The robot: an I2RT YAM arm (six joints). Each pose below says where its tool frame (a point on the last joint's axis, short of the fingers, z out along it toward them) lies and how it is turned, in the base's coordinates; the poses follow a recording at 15 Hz.
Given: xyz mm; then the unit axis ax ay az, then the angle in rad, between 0 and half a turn.
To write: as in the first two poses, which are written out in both.
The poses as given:
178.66, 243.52, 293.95, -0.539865, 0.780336, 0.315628, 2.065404
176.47, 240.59, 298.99, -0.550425, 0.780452, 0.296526, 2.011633
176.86, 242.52, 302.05, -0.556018, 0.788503, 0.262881, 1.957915
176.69, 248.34, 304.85, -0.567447, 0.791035, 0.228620, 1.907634
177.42, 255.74, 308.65, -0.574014, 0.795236, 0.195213, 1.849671
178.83, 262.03, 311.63, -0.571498, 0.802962, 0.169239, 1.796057
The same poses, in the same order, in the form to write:
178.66, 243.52, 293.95, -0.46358, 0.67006, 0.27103, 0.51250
176.47, 240.59, 298.99, -0.46489, 0.65917, 0.25045, 0.53540
176.86, 242.52, 302.05, -0.46145, 0.65439, 0.21817, 0.55789
176.69, 248.34, 304.85, -0.46283, 0.64519, 0.18647, 0.57857
177.42, 255.74, 308.65, -0.45836, 0.63501, 0.15588, 0.60197
178.83, 262.03, 311.63, -0.44697, 0.62800, 0.13236, 0.62315

